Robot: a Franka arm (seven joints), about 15 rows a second.
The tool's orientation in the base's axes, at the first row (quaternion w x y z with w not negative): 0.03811 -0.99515 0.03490 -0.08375
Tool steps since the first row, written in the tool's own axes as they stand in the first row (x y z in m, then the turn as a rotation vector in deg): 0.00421 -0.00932 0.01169 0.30 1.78 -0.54; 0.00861 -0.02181 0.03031 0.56 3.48 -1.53; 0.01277 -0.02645 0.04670 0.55 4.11 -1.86; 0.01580 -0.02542 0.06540 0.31 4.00 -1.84; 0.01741 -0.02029 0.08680 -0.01 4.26 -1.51; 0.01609 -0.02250 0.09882 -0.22 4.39 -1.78; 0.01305 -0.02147 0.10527 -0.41 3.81 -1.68
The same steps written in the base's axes. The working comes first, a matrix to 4 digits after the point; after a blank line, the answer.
The tool's axes in the first row as the columns of a matrix, in the base's axes (used below as rounded here):
0.9835 -0.0631 0.1693
-0.0758 -0.9947 0.0700
0.1640 -0.0817 -0.9831

0.00671 0.00977 -0.01004 0.09 -1.83 0.43; 0.01498 0.02316 -0.02660 0.07 -3.61 1.31; 0.02213 0.02861 -0.04166 -0.03 -4.26 1.58; 0.02822 0.02867 -0.05963 -0.26 -4.13 1.53; 0.03310 0.02494 -0.08082 -0.53 -4.34 1.13; 0.03397 0.02808 -0.09267 -0.79 -4.47 1.36; 0.03201 0.02774 -0.09960 -0.93 -3.88 1.27
